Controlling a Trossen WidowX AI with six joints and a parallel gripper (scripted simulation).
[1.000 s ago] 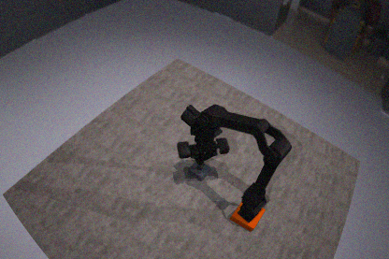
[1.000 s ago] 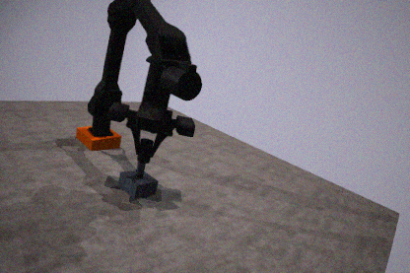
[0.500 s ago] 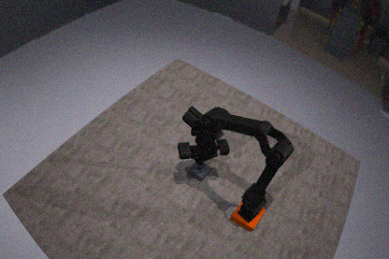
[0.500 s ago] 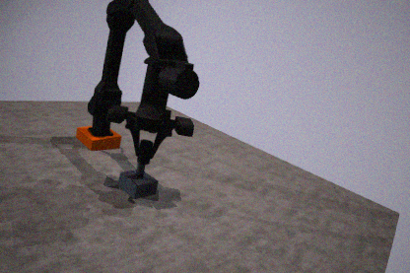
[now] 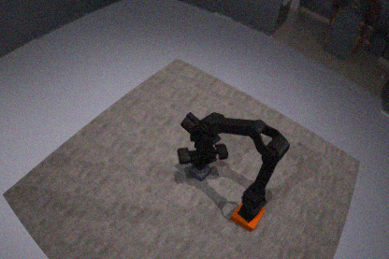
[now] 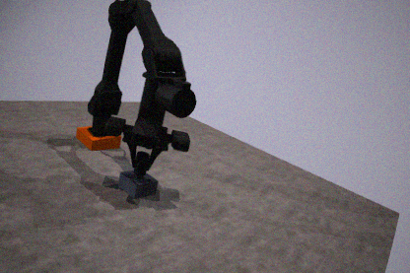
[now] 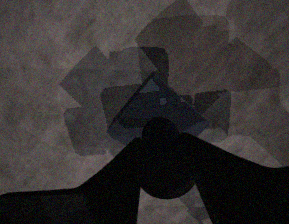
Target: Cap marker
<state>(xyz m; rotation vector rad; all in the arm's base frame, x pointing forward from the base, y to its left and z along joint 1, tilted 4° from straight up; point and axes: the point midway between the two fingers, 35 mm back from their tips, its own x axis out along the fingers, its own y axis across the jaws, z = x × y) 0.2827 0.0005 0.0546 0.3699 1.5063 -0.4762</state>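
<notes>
The black marker cap lies 10 mm above my gripper tip.
</notes>
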